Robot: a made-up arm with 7 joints.
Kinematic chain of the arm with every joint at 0, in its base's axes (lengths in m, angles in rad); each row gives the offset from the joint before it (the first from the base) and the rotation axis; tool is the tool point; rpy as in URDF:
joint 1: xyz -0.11 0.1 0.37 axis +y
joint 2: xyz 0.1 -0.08 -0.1 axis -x
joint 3: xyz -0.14 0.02 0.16 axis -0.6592 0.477 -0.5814
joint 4: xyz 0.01 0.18 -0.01 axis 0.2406 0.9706 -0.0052
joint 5: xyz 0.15 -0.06 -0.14 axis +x
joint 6: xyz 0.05 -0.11 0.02 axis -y
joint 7: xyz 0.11 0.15 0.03 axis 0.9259 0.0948 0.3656
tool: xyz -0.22 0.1 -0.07 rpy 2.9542 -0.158 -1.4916
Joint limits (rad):
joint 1: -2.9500..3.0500
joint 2: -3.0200..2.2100
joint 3: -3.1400..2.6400
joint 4: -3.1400..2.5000
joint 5: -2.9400..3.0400
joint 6: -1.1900..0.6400
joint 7: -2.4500..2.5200
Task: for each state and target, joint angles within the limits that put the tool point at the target. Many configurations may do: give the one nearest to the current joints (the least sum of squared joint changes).
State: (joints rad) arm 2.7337 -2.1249 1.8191 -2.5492 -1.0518 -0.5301 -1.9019
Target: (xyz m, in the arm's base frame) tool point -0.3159 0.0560 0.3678
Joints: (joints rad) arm 2.5809 -2.2005 2.5505 -2.9098 -0.6547 -0.4625 -1.5141
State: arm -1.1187 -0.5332 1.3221 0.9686 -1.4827 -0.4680 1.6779
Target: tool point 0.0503 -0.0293 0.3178
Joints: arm -1.3764 -0.1861 1.5620 0.5419 -0.9325 -0.5674 2.1169
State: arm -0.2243 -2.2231 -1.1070 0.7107 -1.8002 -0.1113 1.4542
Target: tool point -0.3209 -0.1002 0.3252
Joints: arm -0.5830 -1.9461 -1.0295 0.9347 -1.9811 0.3191 1.2040
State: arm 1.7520 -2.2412 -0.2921 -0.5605 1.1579 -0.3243 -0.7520
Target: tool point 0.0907 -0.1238 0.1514
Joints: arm 1.7944 -1.4913 -0.2774 -0.5337 0.8478 0.2963 -1.0745
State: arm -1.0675 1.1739 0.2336 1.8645 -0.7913 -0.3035 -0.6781
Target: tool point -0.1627 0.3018 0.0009
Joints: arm -0.8160 0.9044 0.1018 1.9212 -0.9132 -0.3406 -0.7906
